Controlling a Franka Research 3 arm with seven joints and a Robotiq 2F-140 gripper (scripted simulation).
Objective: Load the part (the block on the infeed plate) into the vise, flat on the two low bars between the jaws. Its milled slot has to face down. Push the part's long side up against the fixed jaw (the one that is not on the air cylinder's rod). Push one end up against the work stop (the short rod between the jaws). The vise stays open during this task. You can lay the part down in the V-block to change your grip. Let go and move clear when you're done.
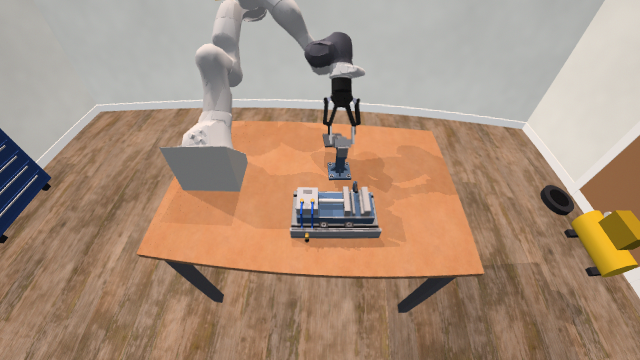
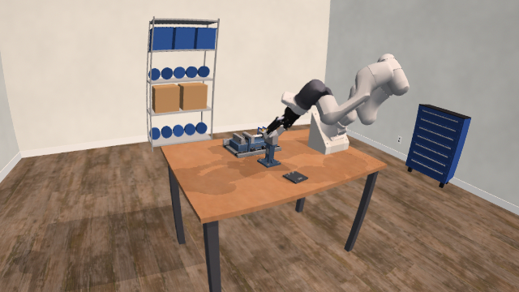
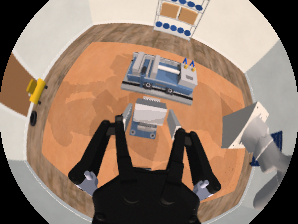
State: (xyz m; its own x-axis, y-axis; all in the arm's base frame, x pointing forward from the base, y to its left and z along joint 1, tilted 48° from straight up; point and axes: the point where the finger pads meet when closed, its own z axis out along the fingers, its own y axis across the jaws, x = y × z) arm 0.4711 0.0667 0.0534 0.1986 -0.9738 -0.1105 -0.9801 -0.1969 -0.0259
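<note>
Now: hand 2 cm to the left of the part and 2 cm above it. The rest, counted from my hand: fixed jaw (9 cm ahead, 22 cm to the right, 10 cm below); then vise (1 cm behind, 22 cm to the right, 13 cm below); then infeed plate (3 cm behind, 18 cm to the left, 17 cm below).
</note>
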